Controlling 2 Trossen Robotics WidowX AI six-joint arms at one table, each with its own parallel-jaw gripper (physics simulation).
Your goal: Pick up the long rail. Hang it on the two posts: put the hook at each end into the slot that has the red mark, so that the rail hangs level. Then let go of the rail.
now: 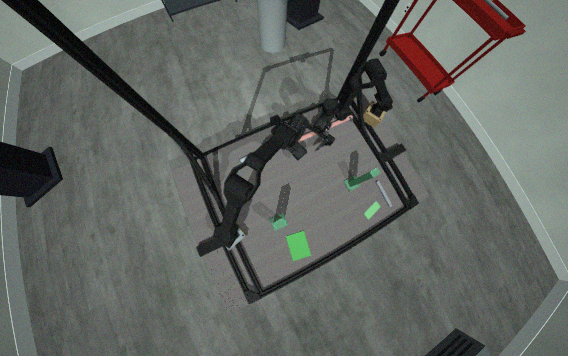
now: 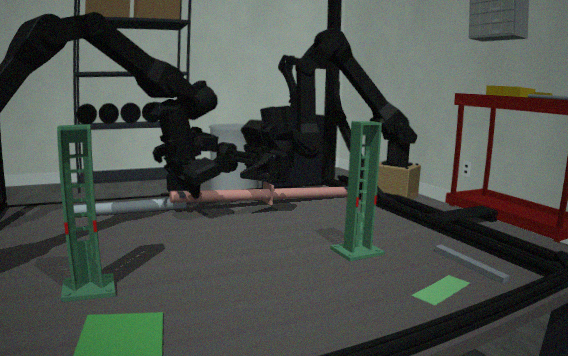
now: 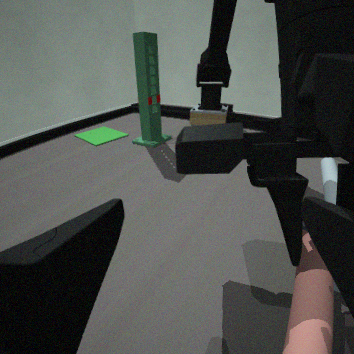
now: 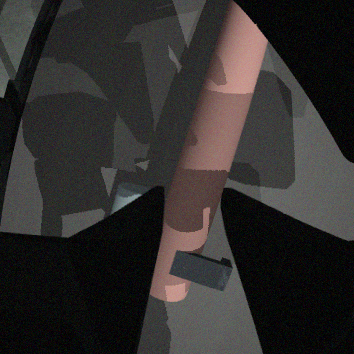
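Where they show: left gripper, between the fingertips: [image 1: 306, 145] [image 2: 223, 172] [image 3: 213, 206]; right gripper, between the fingertips: [image 2: 193, 195] [image 3: 315, 263] [image 4: 192, 195]; left arm's base, origin of its link: [image 1: 376, 110] [image 2: 397, 164]; right arm's base, origin of its link: [image 1: 230, 234] [image 3: 209, 107].
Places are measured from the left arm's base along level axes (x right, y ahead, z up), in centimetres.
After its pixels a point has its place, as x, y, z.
Observation:
The long pink rail [image 1: 310, 135] @[22.7, 33.0, -4.9] [image 2: 304, 193] @[15.4, 20.1, -6.5] [image 3: 310, 309] @[26.4, 39.3, -4.3] [image 4: 214, 133] @[27.5, 40.4, -4.2] lies low along the back of the table. My right gripper [image 1: 297, 141] @[28.9, 43.0, -5.2] [image 2: 185, 192] @[28.9, 43.0, -5.2] [image 4: 192, 195] @[28.9, 43.0, -5.2] is shut on it near its left end, just above the dark hook [image 4: 200, 270] @[29.0, 46.2, -3.9]. My left gripper [image 1: 324, 135] [image 2: 263, 174] [image 3: 213, 206] @[20.7, 42.1, 1.0] is open and empty, just over the rail's middle. Two green slotted posts stand upright, each with red marks on one slot. One post [image 1: 279, 222] @[12.1, 77.6, 12.9] [image 3: 149, 88] @[12.4, 76.3, 2.7] is at the front left. The other post [image 1: 360, 179] @[-7.9, 42.9, 4.0] [image 2: 362, 191] @[-8.5, 40.2, 1.5] is at the right.
Flat green pads [image 1: 298, 245] @[-2.0, 81.9, -8.4] [image 1: 371, 210] @[-25.0, 47.5, -8.7] [image 2: 439, 289] @[-25.0, 47.5, -8.7] [image 3: 101, 135] @[-1.3, 80.9, -8.4] lie on the table. A grey bar [image 1: 383, 193] @[-26.4, 36.2, -7.8] [image 2: 448, 251] @[-22.8, 34.3, -7.7] lies near the right edge. A grey pipe [image 2: 138, 205] @[36.4, 52.2, -7.0] lies beyond the rail's left end. A black frame [image 1: 332, 256] @[-17.9, 77.5, -6.7] rims the table.

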